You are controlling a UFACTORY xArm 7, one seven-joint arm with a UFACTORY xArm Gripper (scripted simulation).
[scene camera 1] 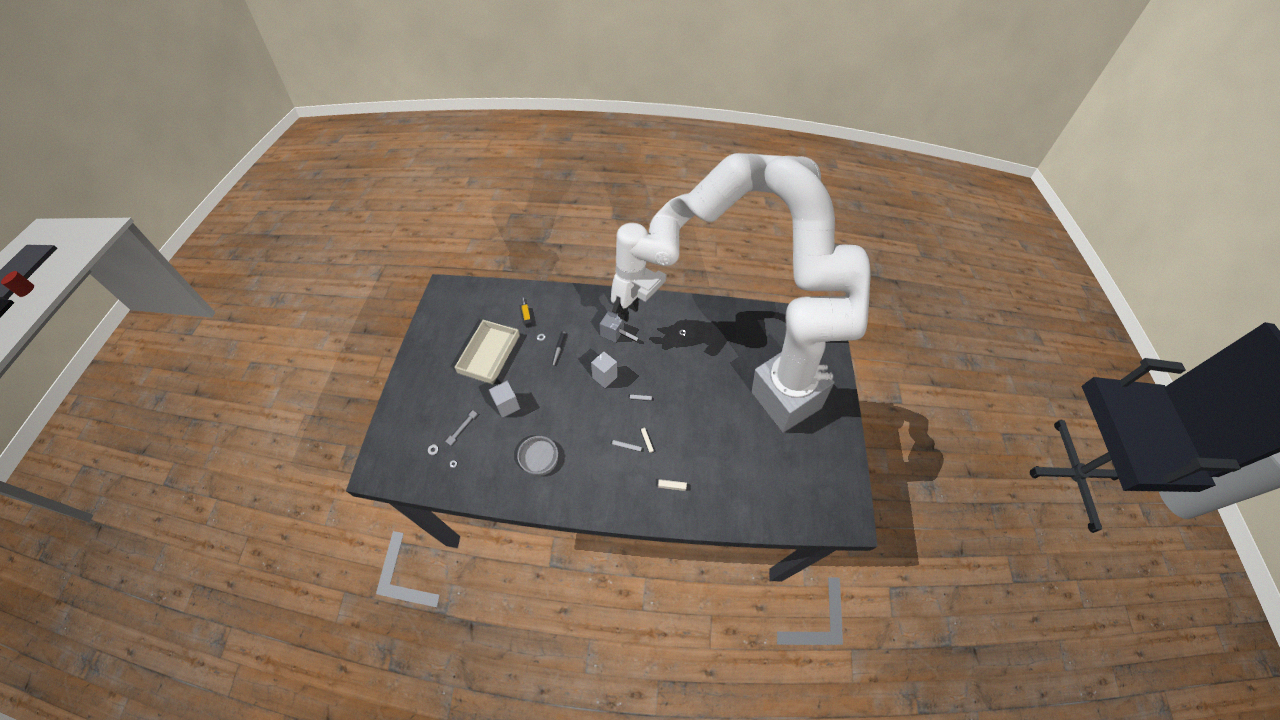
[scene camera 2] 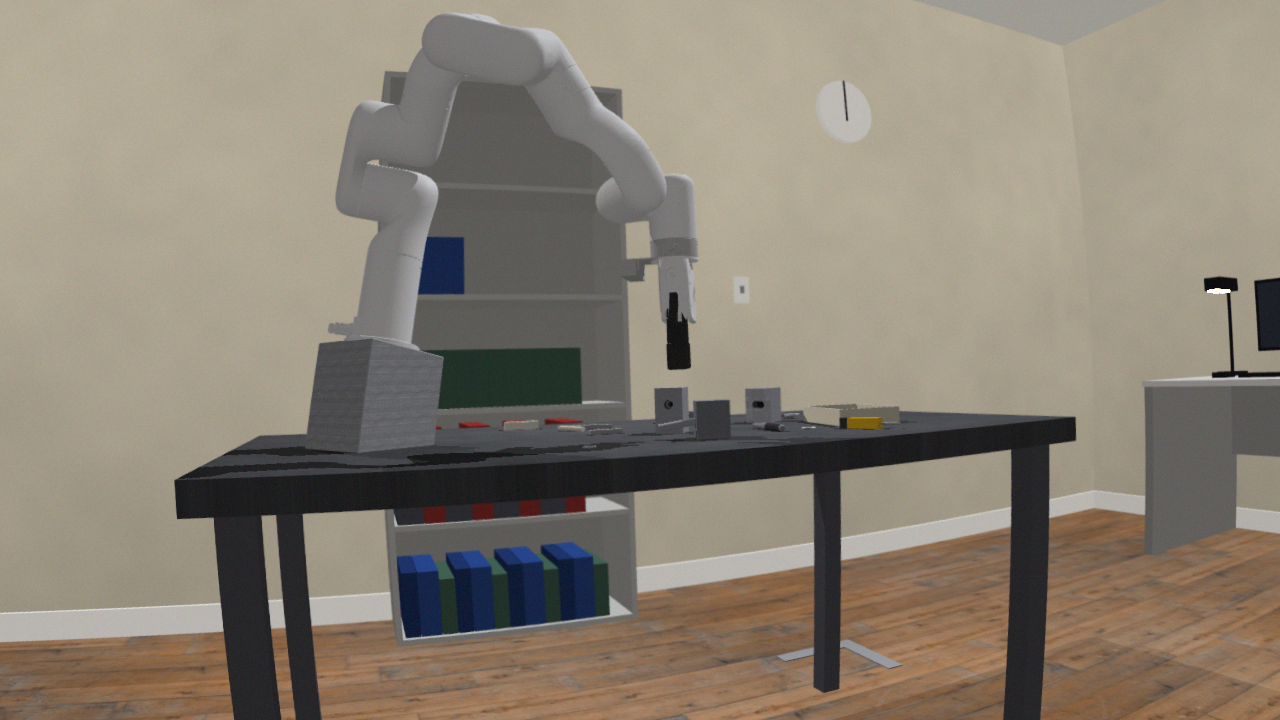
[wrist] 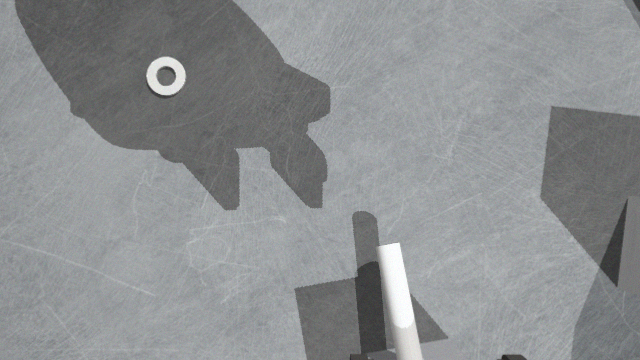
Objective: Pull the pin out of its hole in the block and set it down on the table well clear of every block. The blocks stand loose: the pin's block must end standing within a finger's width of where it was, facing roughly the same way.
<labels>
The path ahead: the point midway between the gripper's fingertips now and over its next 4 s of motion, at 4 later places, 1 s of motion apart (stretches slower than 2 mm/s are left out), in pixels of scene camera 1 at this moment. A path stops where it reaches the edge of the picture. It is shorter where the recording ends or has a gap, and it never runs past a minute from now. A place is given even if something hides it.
The gripper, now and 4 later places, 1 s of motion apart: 628, 314; 629, 324; 629, 330; 629, 333; 629, 336
</labels>
